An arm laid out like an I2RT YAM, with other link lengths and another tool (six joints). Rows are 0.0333 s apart.
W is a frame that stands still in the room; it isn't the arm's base.
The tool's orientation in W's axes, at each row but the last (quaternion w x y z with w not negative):
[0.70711, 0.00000, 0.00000, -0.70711]
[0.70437, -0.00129, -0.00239, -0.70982]
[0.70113, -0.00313, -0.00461, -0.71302]
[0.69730, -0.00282, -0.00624, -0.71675]
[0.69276, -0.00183, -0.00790, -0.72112]
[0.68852, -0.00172, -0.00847, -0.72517]
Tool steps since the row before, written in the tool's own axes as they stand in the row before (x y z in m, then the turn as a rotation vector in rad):
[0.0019, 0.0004, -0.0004, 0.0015, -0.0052, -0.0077]
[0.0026, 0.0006, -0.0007, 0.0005, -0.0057, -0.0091]
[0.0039, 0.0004, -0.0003, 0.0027, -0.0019, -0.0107]
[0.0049, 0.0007, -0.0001, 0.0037, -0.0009, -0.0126]
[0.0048, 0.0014, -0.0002, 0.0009, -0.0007, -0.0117]
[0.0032, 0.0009, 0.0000, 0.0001, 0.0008, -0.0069]
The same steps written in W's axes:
[0.0004, -0.0019, -0.0004, -0.0052, -0.0015, -0.0077]
[0.0006, -0.0026, -0.0007, -0.0057, -0.0005, -0.0091]
[0.0003, -0.0039, -0.0003, -0.0019, -0.0028, -0.0107]
[0.0006, -0.0049, 0.0000, -0.0009, -0.0038, -0.0126]
[0.0012, -0.0049, -0.0001, -0.0006, -0.0010, -0.0117]
[0.0007, -0.0032, 0.0001, 0.0009, -0.0002, -0.0069]

